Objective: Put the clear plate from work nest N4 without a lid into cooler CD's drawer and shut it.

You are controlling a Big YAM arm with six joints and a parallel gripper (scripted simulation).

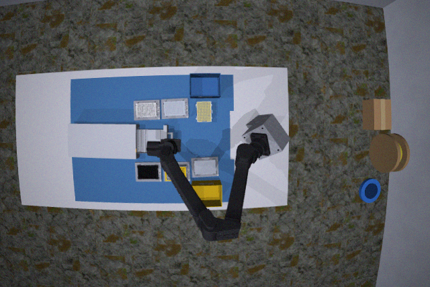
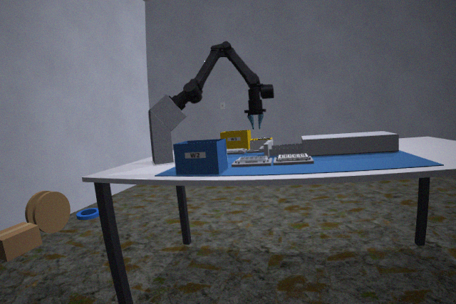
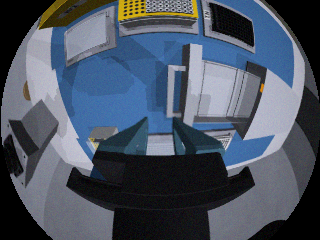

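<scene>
Now: the clear plate 20 cm to the right of my hand, 13 cm below it and 2 cm ahead of it. Also, from my hand: drawer 18 cm ahead, 12 cm below, 1 cm to the left; yellow rack 18 cm to the left, 9 cm below, 2 cm behind; grey nest 20 cm to the right, 14 cm below, 2 cm ahead.
</scene>
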